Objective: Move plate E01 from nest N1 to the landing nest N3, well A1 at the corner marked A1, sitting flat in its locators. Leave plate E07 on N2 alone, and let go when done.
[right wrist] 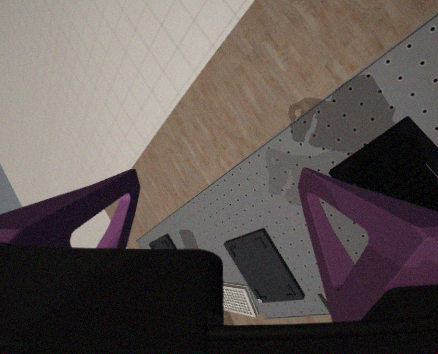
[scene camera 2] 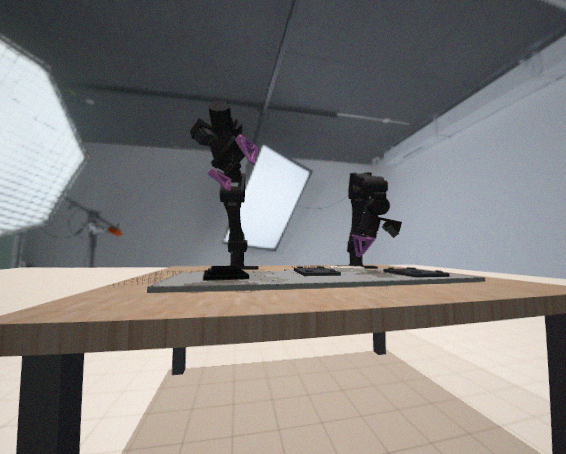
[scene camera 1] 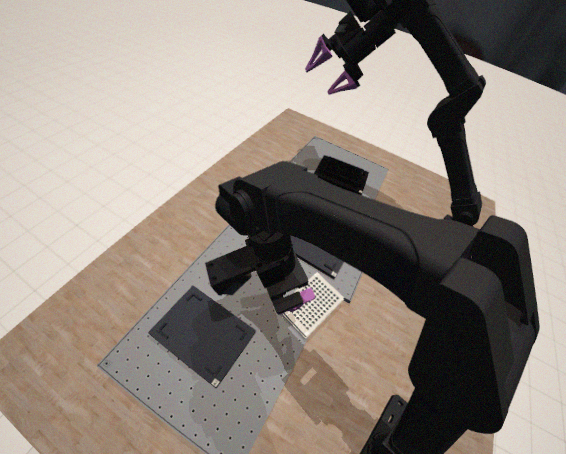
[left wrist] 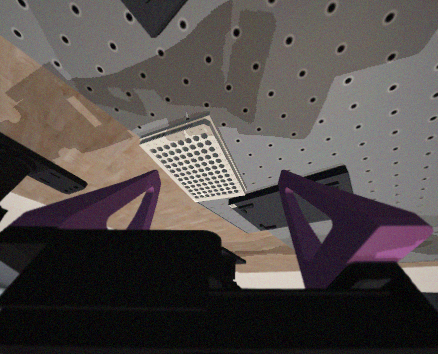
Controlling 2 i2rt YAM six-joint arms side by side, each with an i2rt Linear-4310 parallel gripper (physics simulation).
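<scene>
A white plate [scene camera 1: 324,301] [left wrist: 192,167] [right wrist: 239,300] with a grid of wells lies at the edge of the perforated board; its label is not readable. My left gripper [scene camera 1: 301,301] [scene camera 2: 362,251] [left wrist: 219,176] is open, above the white plate, with nothing between its fingers. My right gripper [scene camera 1: 318,81] [scene camera 2: 242,175] [right wrist: 219,177] is open and empty, high above the far end. A dark nest [scene camera 1: 202,332] [scene camera 2: 417,272] with corner locators bears no plate. Another dark nest [scene camera 1: 320,256] [scene camera 2: 317,271] [left wrist: 300,200] [right wrist: 265,265] is partly hidden by the left arm in scene camera 1.
A black block [scene camera 1: 342,172] [scene camera 2: 226,273] [right wrist: 395,160] stands at the board's far end in scene camera 1; I cannot tell whether it is a plate in a nest. The grey perforated board [scene camera 1: 135,367] [scene camera 2: 170,286] lies on the wooden table [scene camera 1: 55,360] [scene camera 2: 280,312]. The left arm reaches across the board.
</scene>
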